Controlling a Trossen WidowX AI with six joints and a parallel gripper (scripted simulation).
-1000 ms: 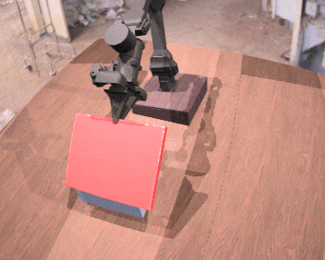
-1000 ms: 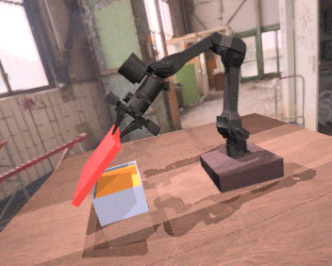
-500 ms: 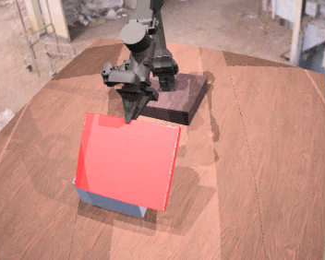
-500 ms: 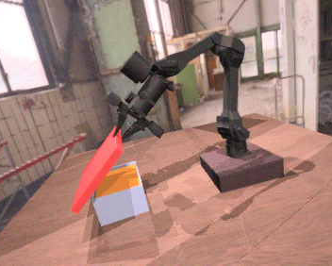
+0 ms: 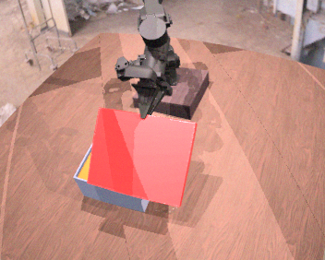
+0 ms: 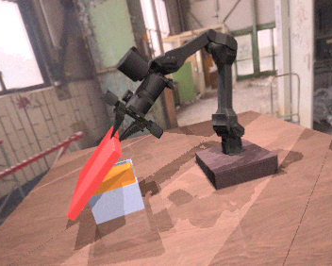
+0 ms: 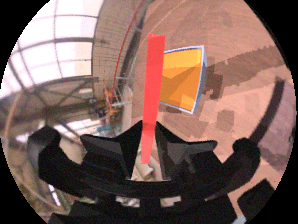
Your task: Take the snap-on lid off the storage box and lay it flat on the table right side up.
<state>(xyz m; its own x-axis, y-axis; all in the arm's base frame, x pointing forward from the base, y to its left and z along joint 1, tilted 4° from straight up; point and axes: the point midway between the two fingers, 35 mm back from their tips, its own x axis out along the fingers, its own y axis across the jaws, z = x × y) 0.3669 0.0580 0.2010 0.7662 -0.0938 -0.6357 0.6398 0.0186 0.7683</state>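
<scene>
My gripper tip is 6 cm short of the lid, 5 cm above it and 1 cm to the left of it. From my gripper tip the other things lie so: storage box: 19 cm below, 9 cm to the right, 4 cm ahead.
</scene>
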